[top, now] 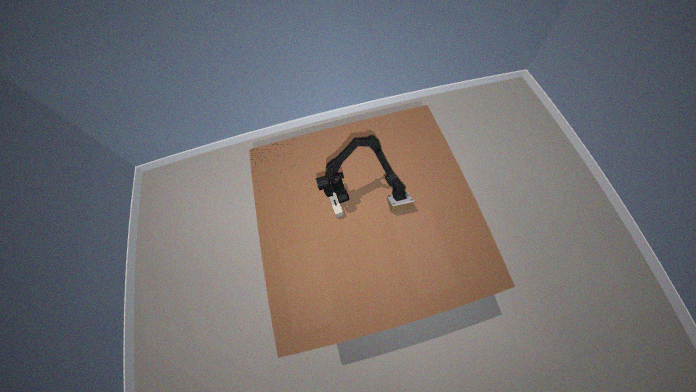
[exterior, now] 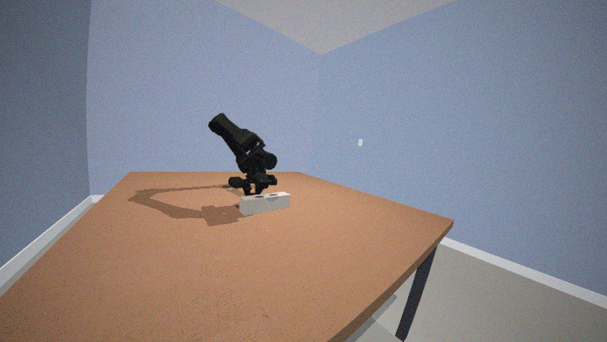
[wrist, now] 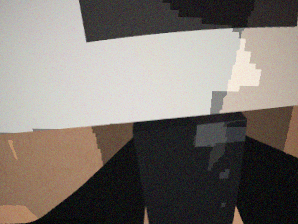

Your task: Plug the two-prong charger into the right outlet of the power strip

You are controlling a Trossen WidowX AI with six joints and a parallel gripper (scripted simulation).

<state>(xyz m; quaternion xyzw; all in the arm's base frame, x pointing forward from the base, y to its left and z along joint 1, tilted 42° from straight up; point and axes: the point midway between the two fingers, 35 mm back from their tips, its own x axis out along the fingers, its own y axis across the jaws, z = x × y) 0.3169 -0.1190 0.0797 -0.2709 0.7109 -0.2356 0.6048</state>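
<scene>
The black two-prong charger lies 20 mm ahead of my gripper tip and 10 mm above it.
</scene>
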